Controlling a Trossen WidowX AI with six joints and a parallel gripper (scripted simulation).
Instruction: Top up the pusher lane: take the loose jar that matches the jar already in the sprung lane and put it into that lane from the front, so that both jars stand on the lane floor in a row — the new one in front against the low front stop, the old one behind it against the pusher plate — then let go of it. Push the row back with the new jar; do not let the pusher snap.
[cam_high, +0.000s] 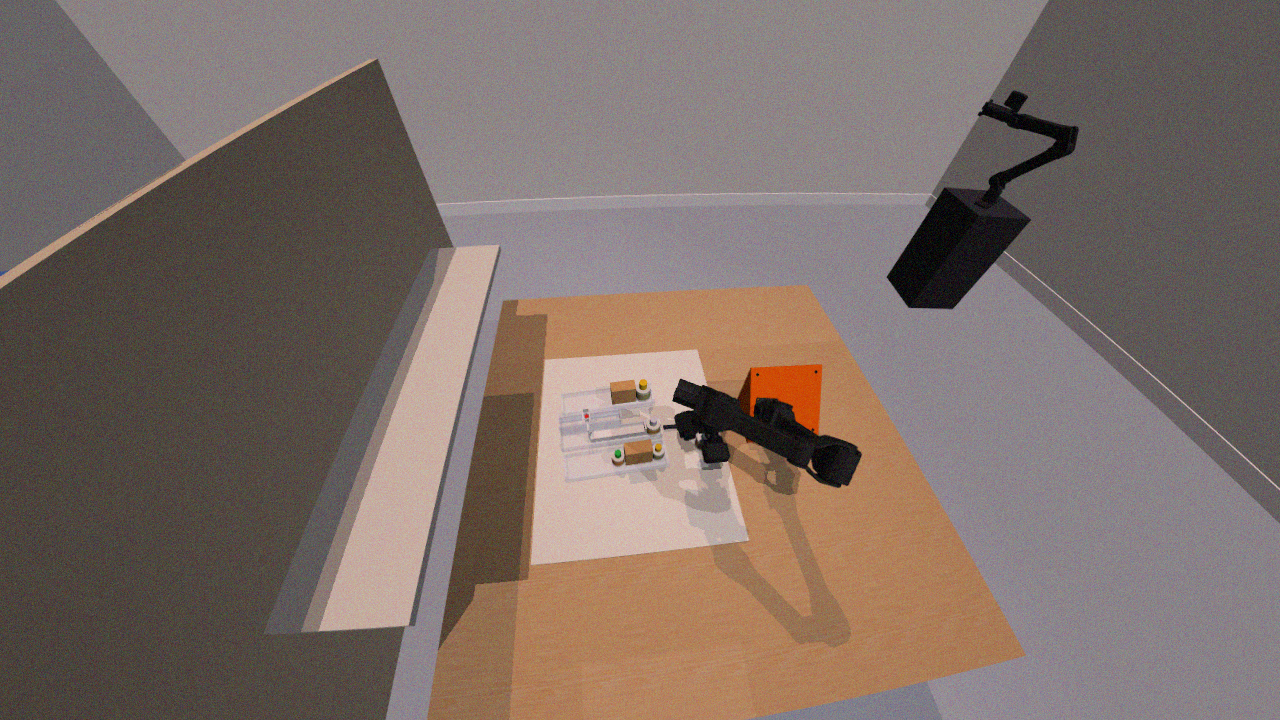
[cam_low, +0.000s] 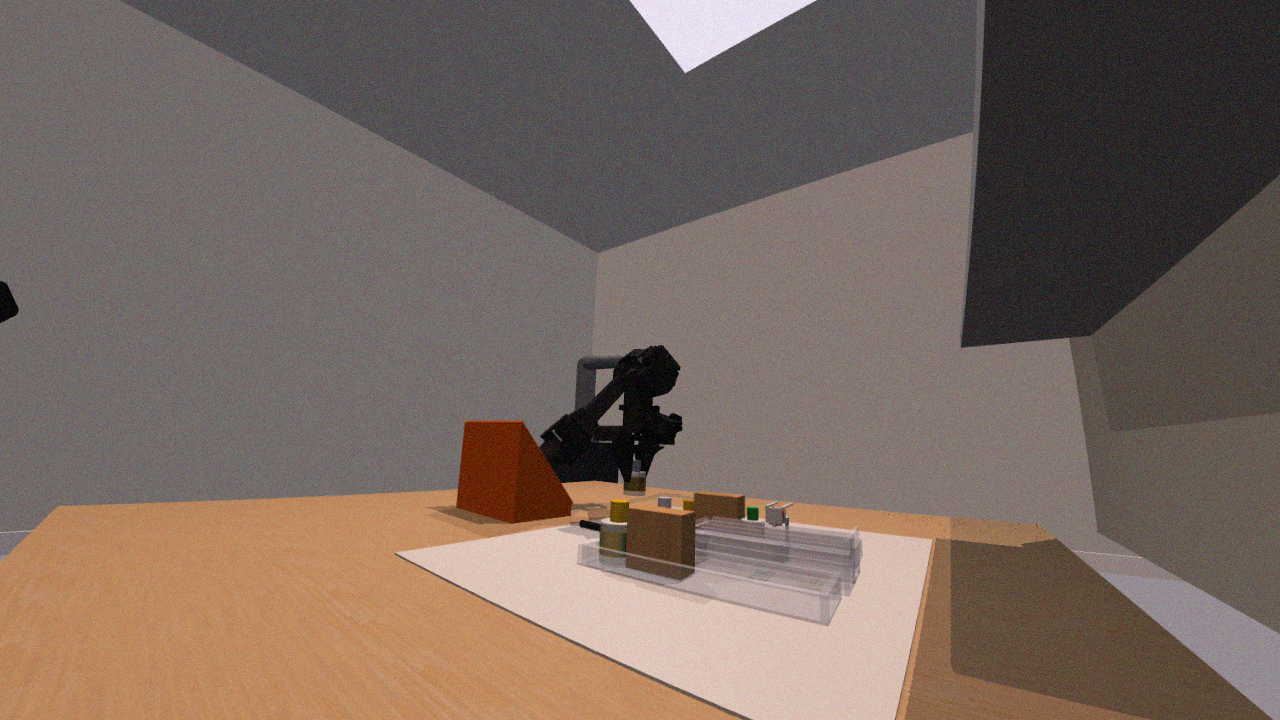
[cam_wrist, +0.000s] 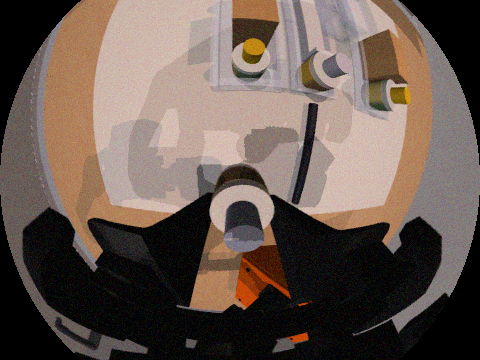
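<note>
The black rod lies 90 mm to the right of my gripper tip, 70 mm below it and 30 mm ahead of it. Also, from my gripper tip: ledge: 640 mm ahead, 290 mm above, 10 mm to the right.
</note>
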